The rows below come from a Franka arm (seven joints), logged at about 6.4 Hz.
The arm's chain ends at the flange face. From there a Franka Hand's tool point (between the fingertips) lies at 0.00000 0.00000 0.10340 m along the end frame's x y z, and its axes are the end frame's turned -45 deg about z.
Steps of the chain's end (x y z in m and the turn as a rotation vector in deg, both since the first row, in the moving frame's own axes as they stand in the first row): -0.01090, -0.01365, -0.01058, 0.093, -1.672, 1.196; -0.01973, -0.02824, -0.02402, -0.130, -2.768, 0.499
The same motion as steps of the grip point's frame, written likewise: -0.00005, -0.01963, -0.01062, 1.248, -1.117, 1.196; 0.00234, -0.03730, -0.02414, 1.865, -2.049, 0.499
